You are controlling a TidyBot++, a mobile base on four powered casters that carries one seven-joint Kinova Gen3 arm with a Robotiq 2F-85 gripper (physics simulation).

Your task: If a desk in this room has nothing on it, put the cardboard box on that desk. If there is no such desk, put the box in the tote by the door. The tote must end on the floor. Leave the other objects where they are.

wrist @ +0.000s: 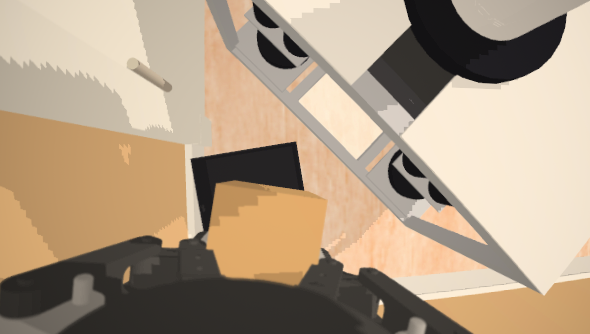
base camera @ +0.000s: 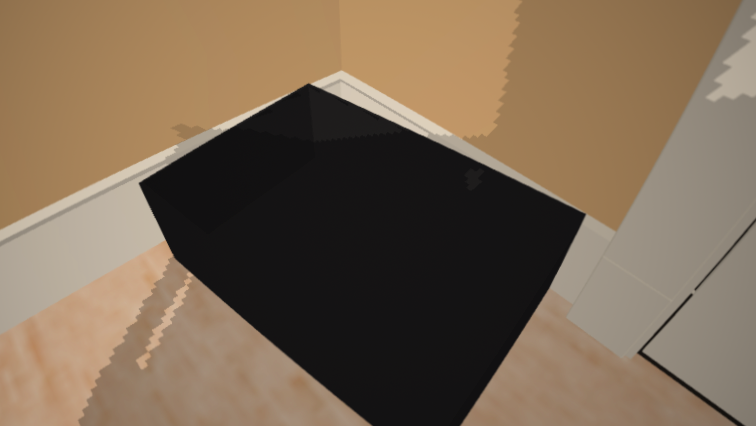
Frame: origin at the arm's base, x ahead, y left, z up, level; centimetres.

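Where they show: gripper, fingertip midpoint: [wrist: 263, 247].
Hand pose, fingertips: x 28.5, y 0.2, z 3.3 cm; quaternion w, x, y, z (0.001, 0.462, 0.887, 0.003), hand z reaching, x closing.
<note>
After its pixels a point has its place.
The cardboard box [wrist: 267, 230] @[x 26.5, y -1.2, z 8.2 cm] is held between the fingers of my gripper [wrist: 263, 247] @[x 28.5, y 0.2, z 3.3 cm], which is shut on it. In the wrist view the box hangs above the floor and covers part of the black tote [wrist: 255, 165] @[x 27.8, y -5.6, z -39.4 cm]. The tote [base camera: 380, 238] @[x 39.8, y 1.3, z -39.4 cm] is an open black bin that stands on the floor in the corner between two walls; in the base camera view it fills the middle. No desk shows in either view. The gripper and box do not show in the base camera view.
My white mobile base [wrist: 500, 165] @[x 10.0, y 11.8, z -1.4 cm] stands beside the tote. A white door or panel with a rod-like handle [wrist: 150, 75] @[x 26.9, y -19.4, z -9.2 cm] is at the upper left of the wrist view. A pale frame and panel [base camera: 703, 328] @[x 26.4, y -22.4, z -32.5 cm] stand right of the tote. Tan walls [base camera: 132, 63] @[x 42.0, y 21.5, z -22.0 cm] rise behind it.
</note>
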